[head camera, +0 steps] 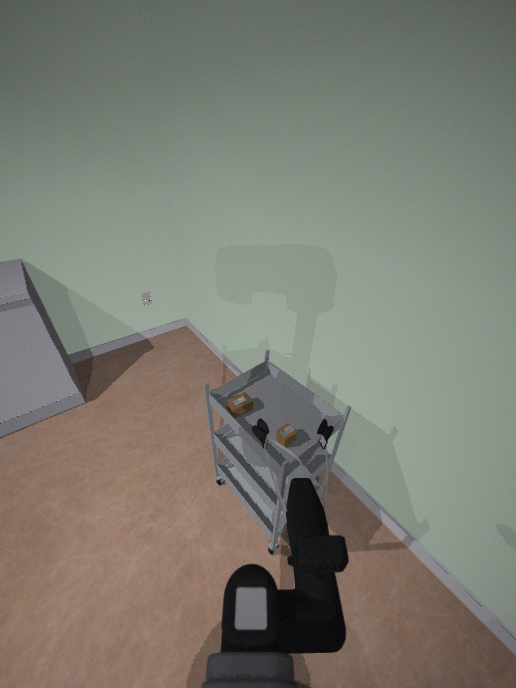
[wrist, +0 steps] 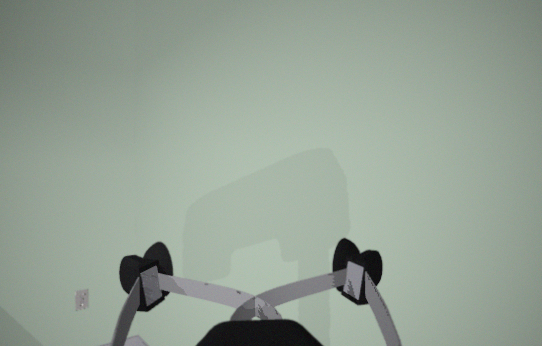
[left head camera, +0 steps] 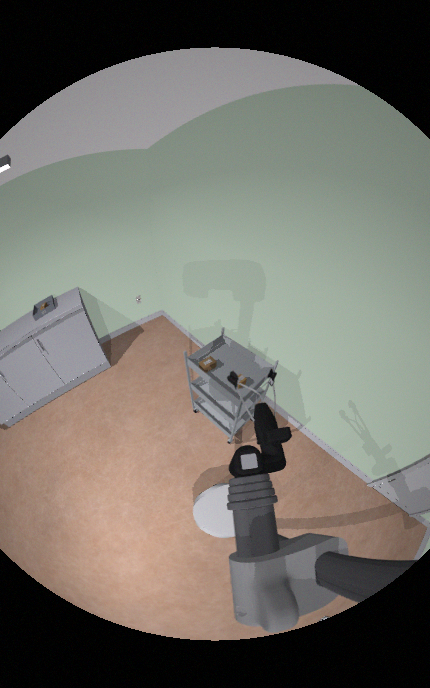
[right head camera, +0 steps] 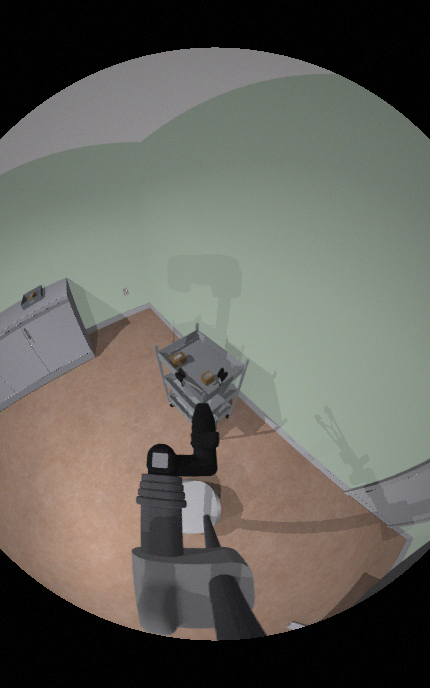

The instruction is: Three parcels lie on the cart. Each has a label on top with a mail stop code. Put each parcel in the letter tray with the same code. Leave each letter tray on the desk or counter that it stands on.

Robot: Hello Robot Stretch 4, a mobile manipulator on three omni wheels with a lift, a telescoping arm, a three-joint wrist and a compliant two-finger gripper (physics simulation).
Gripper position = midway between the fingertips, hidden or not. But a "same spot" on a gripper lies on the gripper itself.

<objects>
gripper: head camera; wrist 253, 262; left head camera 250, 370; right head camera
same spot on gripper: (head camera: 261, 430) = (right head camera: 179, 374)
</objects>
